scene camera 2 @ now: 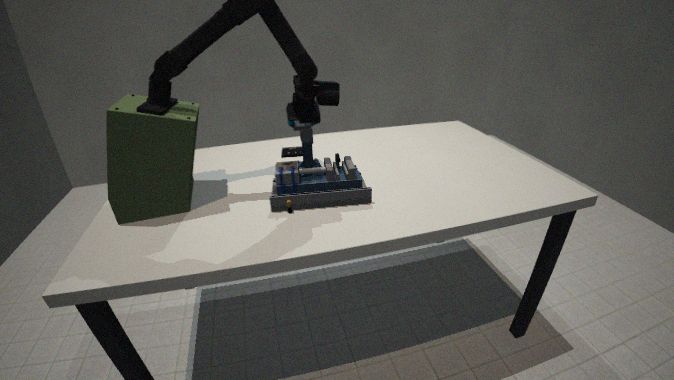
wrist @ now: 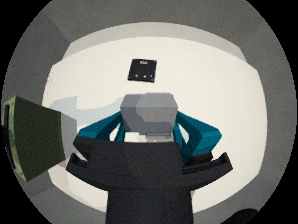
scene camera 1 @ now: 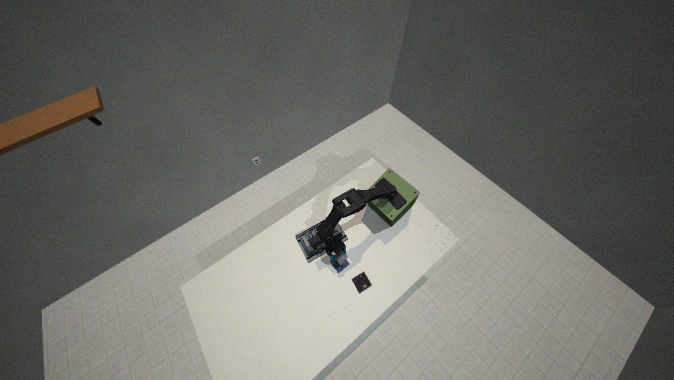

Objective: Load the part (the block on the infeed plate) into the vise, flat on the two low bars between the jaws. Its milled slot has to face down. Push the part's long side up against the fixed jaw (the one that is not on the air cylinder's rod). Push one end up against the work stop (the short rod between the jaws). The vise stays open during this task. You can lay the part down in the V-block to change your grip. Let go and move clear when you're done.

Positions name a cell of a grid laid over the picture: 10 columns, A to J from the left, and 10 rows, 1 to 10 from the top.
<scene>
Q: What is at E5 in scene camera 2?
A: A vise.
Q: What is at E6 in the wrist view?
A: A grey block part.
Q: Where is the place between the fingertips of my gripper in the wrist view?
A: At F6
</scene>
